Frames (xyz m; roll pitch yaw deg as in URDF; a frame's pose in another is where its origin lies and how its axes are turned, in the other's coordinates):
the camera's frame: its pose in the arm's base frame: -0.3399 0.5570 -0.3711 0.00 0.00 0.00
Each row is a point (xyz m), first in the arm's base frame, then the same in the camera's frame.
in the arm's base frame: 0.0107 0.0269 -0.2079
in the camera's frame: 0.3506 -0.5301 0.1632
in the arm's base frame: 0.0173 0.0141 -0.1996
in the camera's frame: 0.3572 -0.5429 0.1715
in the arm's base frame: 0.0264 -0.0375 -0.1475
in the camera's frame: 0.3663 -0.5945 0.2236
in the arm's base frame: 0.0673 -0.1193 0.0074
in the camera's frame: 0.4072 -0.6763 0.3785
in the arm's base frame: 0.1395 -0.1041 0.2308
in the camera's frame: 0.4794 -0.6611 0.6019
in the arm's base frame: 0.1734 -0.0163 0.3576
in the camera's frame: 0.5133 -0.5733 0.7287
